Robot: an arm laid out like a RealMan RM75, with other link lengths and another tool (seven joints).
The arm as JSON. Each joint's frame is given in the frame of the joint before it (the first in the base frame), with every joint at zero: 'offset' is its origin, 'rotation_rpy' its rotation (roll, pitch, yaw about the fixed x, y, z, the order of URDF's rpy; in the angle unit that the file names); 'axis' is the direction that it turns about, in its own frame. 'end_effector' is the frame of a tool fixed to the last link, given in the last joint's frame.
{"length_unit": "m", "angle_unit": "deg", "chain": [
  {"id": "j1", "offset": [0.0, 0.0, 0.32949], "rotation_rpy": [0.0, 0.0, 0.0], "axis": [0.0, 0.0, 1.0]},
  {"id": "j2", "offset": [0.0, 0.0, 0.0], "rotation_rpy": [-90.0, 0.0, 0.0], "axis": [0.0, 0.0, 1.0]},
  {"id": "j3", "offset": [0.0, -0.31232, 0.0], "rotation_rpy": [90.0, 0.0, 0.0], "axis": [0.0, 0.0, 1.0]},
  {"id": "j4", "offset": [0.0, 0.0, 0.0], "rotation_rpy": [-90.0, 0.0, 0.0], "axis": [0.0, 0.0, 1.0]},
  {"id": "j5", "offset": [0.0, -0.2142, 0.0], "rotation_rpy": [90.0, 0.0, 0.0], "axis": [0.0, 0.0, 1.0]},
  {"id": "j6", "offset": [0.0, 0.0, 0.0], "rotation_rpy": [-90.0, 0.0, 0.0], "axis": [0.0, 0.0, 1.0]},
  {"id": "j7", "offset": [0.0, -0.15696, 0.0], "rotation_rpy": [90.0, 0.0, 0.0], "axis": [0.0, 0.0, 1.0]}
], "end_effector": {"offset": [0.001, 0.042, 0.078], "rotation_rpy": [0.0, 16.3, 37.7]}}
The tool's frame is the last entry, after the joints.
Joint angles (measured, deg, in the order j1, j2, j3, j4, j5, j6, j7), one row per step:
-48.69, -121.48, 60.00, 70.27, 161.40, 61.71, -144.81
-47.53, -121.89, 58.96, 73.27, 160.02, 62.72, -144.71
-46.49, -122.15, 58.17, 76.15, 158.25, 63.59, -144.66
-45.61, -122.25, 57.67, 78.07, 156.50, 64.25, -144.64
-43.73, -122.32, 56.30, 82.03, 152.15, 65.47, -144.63
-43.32, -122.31, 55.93, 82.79, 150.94, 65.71, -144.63
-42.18, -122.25, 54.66, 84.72, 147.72, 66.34, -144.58
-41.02, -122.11, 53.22, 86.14, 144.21, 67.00, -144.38
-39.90, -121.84, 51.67, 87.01, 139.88, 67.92, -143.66
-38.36, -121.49, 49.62, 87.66, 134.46, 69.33, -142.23
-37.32, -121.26, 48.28, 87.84, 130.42, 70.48, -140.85
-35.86, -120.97, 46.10, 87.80, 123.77, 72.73, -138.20
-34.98, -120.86, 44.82, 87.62, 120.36, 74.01, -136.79
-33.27, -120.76, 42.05, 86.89, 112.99, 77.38, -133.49
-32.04, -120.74, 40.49, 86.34, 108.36, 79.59, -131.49
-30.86, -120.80, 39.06, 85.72, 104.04, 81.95, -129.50
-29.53, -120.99, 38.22, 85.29, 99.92, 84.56, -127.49
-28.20, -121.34, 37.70, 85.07, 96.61, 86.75, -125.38
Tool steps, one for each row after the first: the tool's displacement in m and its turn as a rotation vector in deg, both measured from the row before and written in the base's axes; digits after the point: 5 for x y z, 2 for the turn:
0.00505, -0.00350, 0.00860, 1.06, -2.02, -0.41
0.00707, -0.00336, 0.00876, 1.00, -2.09, -0.77
0.00465, -0.00342, 0.00575, 0.48, -1.78, -0.52
0.01073, -0.00726, 0.01479, 1.24, -4.29, -1.31
0.00267, -0.00176, 0.00332, 0.22, -1.16, -0.32
0.00545, -0.00459, 0.01042, 0.74, -3.12, -0.72
0.00352, -0.00499, 0.01006, 0.50, -3.23, -0.60
0.00379, -0.00630, 0.00894, -0.08, -3.42, -1.01
0.00142, -0.00917, 0.01053, -0.33, -3.83, -1.31
0.00161, -0.00747, 0.00618, -0.46, -2.51, -1.35
0.00421, -0.01344, 0.00905, -0.94, -3.84, -2.85
0.00038, -0.00753, 0.00528, -0.38, -2.04, -1.35
0.00206, -0.01836, 0.01021, -1.01, -4.26, -3.57
0.00063, -0.01281, 0.00665, -0.47, -2.66, -2.37
0.00038, -0.01338, 0.00578, -0.42, -2.40, -2.48
0.00099, -0.01567, 0.00288, -0.65, -1.92, -2.88
-0.00010, -0.01432, 0.00118, -0.20, -1.24, -2.61

